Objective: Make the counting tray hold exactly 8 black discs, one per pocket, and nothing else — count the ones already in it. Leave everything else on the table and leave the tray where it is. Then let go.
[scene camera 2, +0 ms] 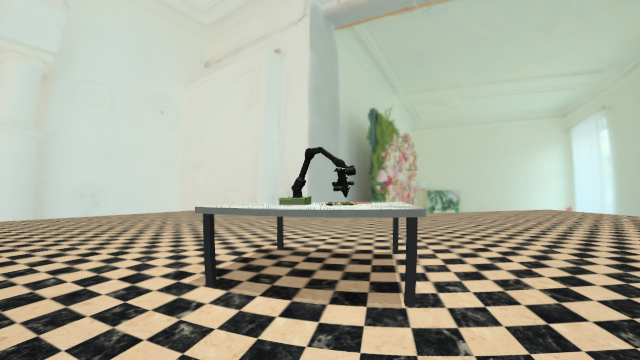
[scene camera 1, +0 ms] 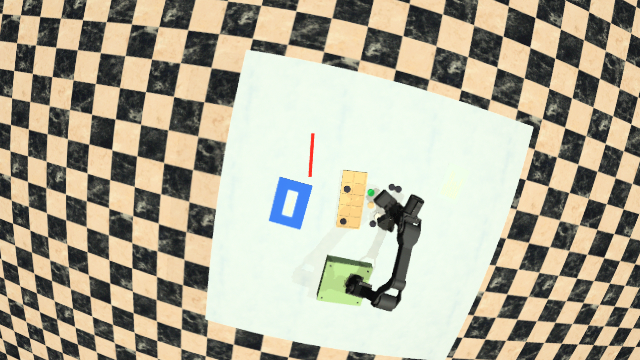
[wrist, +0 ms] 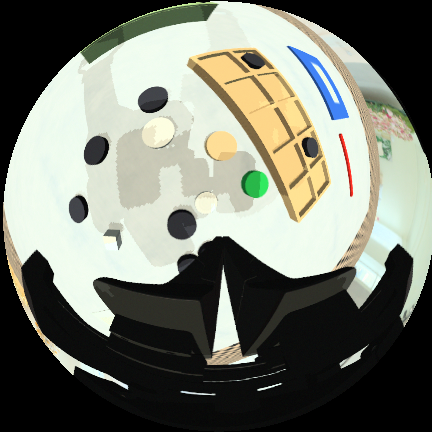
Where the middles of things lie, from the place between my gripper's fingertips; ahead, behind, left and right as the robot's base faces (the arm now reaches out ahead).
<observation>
Now: hand 7 cm past the tan counting tray (scene camera 1: 350,207), 12 cm to the right of it and 5 cm above it. Also, from my hand: tan disc (wrist: 220,145): 6 cm behind, 4 cm to the left, 5 cm below.
</observation>
